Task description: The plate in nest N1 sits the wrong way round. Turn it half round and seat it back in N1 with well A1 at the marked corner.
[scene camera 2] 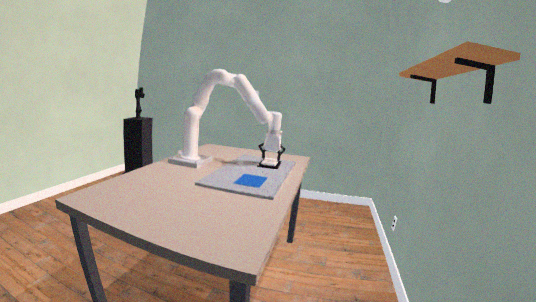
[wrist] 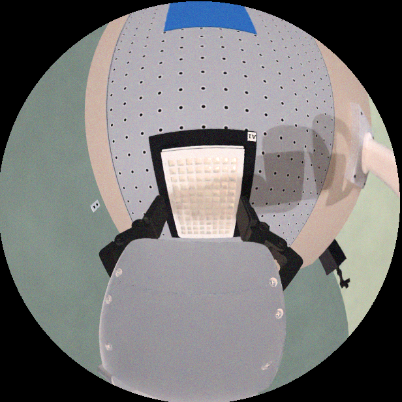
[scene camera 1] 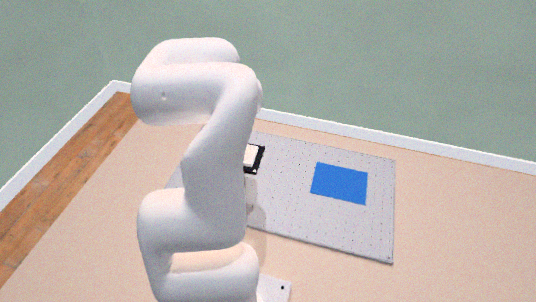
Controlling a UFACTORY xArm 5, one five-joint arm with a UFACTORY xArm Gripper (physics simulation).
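Note:
The pale plate [scene camera 1: 251, 155] [scene camera 2: 270, 162] [wrist: 204, 175], with a grid of wells, lies in the black nest [scene camera 1: 259, 159] [scene camera 2: 270, 167] [wrist: 200, 138]. It looks flat. A white A1 label [wrist: 252, 136] sits on the nest's upper right corner in the wrist view and reads upside down there. I cannot make out a mark on the plate that tells which of its corners is A1. My gripper [scene camera 2: 271, 158] [wrist: 200, 205] is open, with one finger on each side of the plate, close to its long sides, and holds nothing. In scene camera 1 the arm hides the gripper and part of the nest.
The nest stands on a grey perforated board [scene camera 1: 290, 220] [scene camera 2: 217, 181] [wrist: 200, 60]. A blue rectangle [scene camera 1: 340, 183] [scene camera 2: 251, 180] [wrist: 210, 17] lies on the board, apart from the nest. The board lies on the table [scene camera 1: 450, 225] [scene camera 2: 165, 215]. A wooden shelf [scene camera 2: 465, 54] hangs on the wall.

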